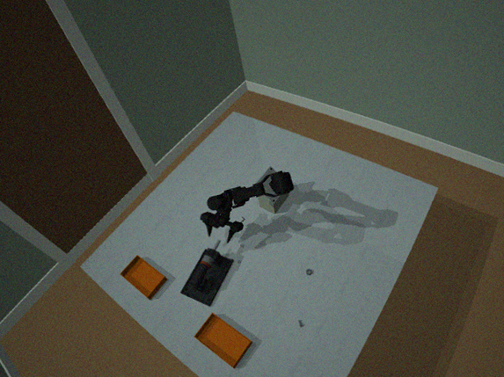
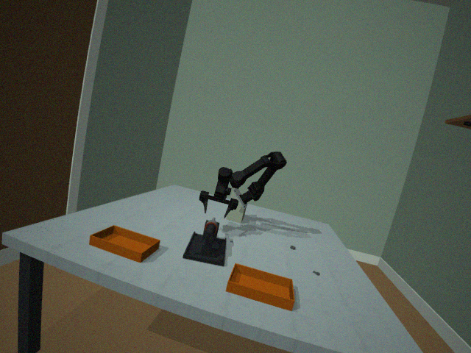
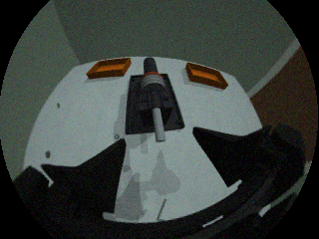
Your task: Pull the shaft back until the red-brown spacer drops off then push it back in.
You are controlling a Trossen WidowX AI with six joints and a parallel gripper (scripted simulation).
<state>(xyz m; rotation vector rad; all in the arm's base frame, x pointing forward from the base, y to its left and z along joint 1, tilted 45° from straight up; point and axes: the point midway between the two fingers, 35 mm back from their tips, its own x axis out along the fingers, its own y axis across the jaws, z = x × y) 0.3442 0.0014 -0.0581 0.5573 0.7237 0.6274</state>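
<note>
Now: the shaft 9 cm ahead of my gripper tip, 2 cm to the left of it and 2 cm below it. The rest, counted from my gripper tip: red-brown spacer: 12 cm ahead, 3 cm to the left, 2 cm below; then base plate: 15 cm ahead, 5 cm below, 4 cm to the left.
</note>
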